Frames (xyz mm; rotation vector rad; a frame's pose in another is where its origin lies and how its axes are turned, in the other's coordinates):
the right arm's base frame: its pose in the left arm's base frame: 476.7 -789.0 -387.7 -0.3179 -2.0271 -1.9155
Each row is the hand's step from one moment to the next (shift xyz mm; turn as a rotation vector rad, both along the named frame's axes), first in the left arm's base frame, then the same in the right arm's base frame.
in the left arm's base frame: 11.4 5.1 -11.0 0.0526 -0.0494 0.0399
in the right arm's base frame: -15.1 -5.4 4.5 -0.0297 0.0535 -0.0553
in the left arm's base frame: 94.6 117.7 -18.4 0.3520 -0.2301 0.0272
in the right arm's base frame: -101.8 27.5 109.7 -0.2982 0.1439 -0.2607
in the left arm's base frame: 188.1 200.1 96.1 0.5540 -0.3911 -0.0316
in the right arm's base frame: -148.8 174.5 179.1 -0.4963 0.1559 -0.4362
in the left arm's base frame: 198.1 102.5 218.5 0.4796 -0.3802 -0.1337
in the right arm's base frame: -104.2 284.3 76.3 -0.4681 0.0342 -0.4149
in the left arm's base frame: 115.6 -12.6 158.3 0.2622 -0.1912 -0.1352
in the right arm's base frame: -44.2 189.2 -28.8 -0.2811 -0.0374 -0.2078
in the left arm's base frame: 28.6 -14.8 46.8 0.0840 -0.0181 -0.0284
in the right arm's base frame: -7.2 53.0 -19.0 -0.0871 0.0048 -0.0242
